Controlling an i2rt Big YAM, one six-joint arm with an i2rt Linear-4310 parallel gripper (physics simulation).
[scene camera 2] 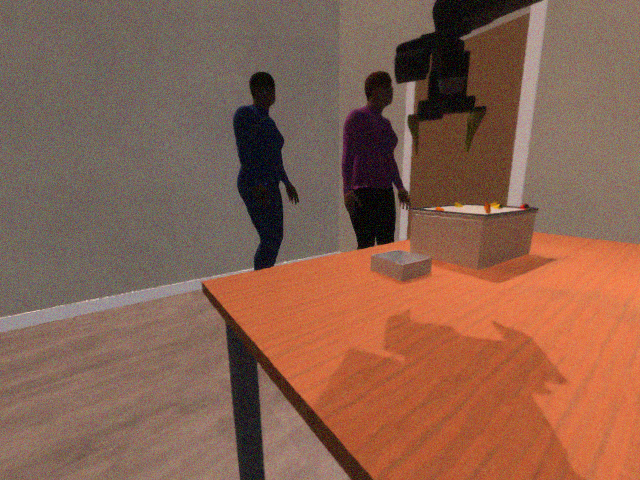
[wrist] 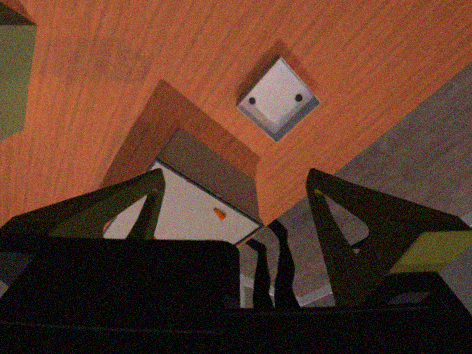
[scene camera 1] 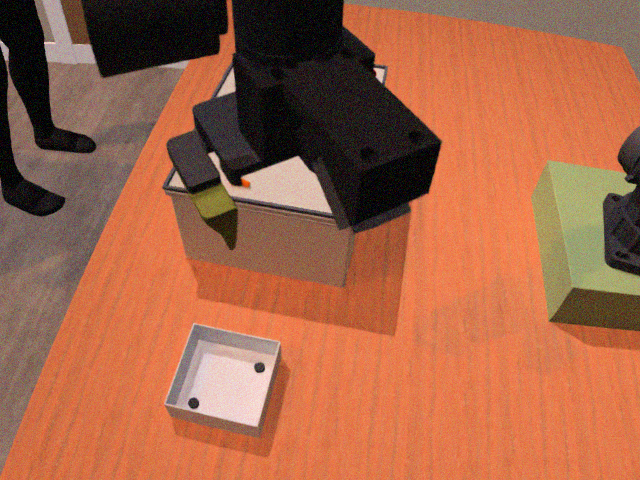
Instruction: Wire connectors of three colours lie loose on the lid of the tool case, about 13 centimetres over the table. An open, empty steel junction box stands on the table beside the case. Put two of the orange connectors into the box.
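Pixels of known places: gripper, fingertip midpoint: (scene camera 2: 441,153) (wrist: 235,176) (scene camera 1: 289,218); arm's base at its link origin: (scene camera 1: 633,239).
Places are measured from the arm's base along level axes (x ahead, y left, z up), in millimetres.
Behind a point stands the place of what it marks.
Note:
The steel junction box (scene camera 1: 214,420) {x 428, y 363, z -53 mm} (scene camera 2: 387,268) {x 425, y 363, z -62 mm} (wrist: 298,119) {x 486, y 324, z -51 mm} stands open and empty on the table. The tool case (scene camera 1: 268,248) {x 446, y 154, z -23 mm} (scene camera 2: 447,240) {x 437, y 153, z -18 mm} (wrist: 210,172) {x 438, y 153, z 2 mm} stands beside it. One orange connector (scene camera 1: 246,182) {x 475, y 136, z 62 mm} (scene camera 2: 439,208) {x 483, y 139, z 63 mm} (wrist: 220,213) {x 483, y 139, z 62 mm} lies on the lid near the edge that faces the box. Another orange connector (scene camera 2: 487,207) {x 388, y 75, z 70 mm} shows near a corner of the lid in scene camera 2. My gripper (scene camera 2: 442,150) {x 373, y 276, z 193 mm} (wrist: 235,176) {x 373, y 276, z 193 mm} is wide open and empty, high above the case. In the wrist view its left finger and body hide part of the lid.
Yellow connectors (scene camera 2: 458,205) {x 539, y -11, z 62 mm} (scene camera 2: 496,205) {x 481, y -114, z 61 mm} and a red connector (scene camera 2: 524,206) {x 397, y -109, z 64 mm} lie on the lid. A green block (scene camera 1: 560,242) {x 99, y 31, z -11 mm} (wrist: 15,80) {x 102, y 15, z -48 mm} stands on the table, with a black arm base (scene camera 1: 622,232) {x 32, y 25, z 30 mm} on it. Two people (scene camera 2: 258,149) (scene camera 2: 369,149) stand beyond the table.

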